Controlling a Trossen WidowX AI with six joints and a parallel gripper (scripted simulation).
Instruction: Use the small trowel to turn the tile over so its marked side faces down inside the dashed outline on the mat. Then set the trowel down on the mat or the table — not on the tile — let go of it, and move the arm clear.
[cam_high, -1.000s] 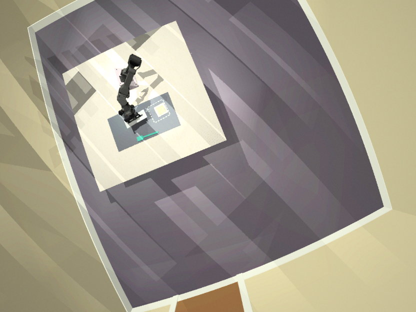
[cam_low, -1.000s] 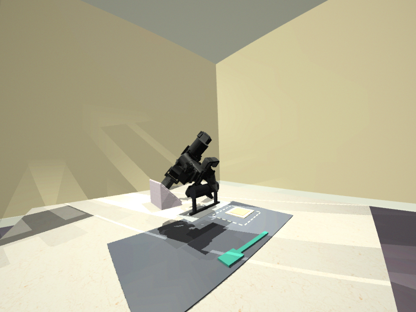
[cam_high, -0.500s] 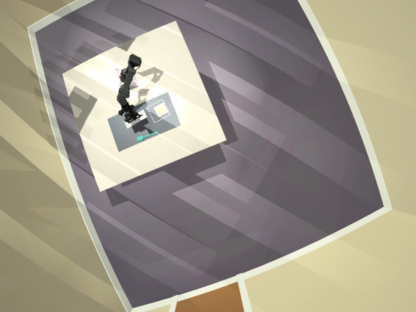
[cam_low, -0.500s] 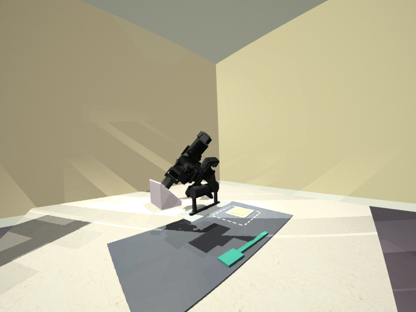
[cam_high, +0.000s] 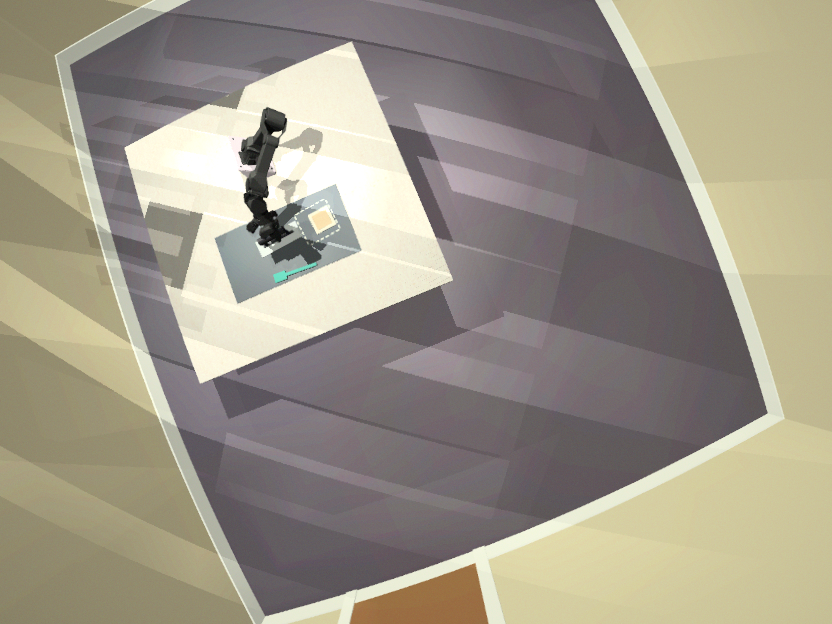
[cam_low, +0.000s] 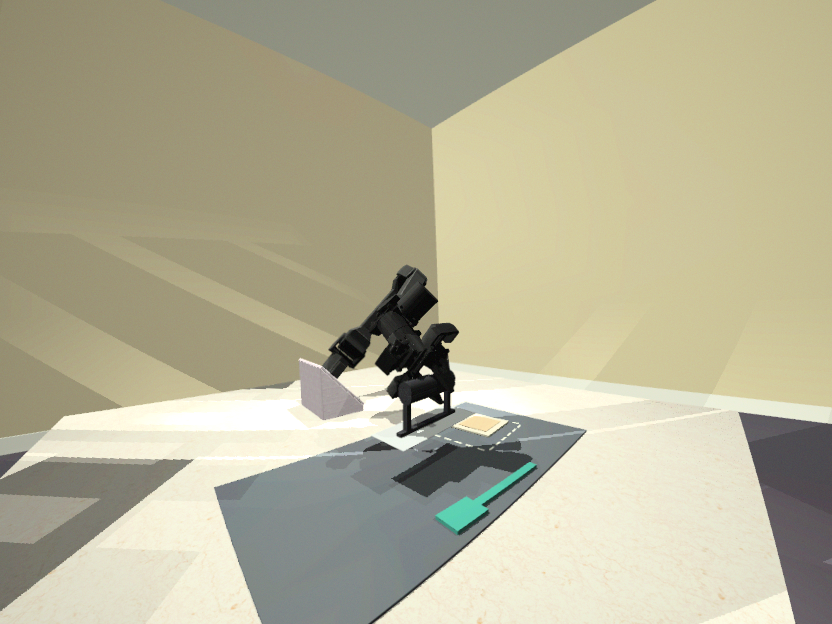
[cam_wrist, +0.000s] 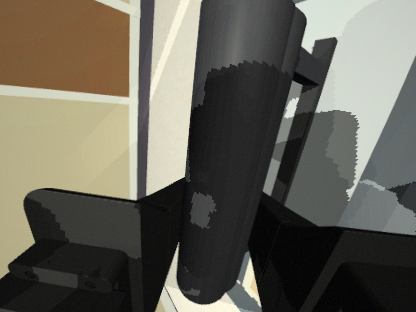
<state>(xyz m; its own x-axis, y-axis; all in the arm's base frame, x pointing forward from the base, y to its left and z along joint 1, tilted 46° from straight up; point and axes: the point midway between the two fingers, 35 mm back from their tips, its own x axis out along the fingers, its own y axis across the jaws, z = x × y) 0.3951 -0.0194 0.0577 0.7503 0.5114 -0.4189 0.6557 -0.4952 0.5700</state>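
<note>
Right now the teal trowel is 120 mm ahead of my gripper tip, 50 mm to the right of it and 110 mm below it. Also, from my gripper tip: dark mat (20 mm behind, 30 mm to the right, 140 mm below); tile (60 mm behind, 180 mm to the left, 110 mm below).
</note>
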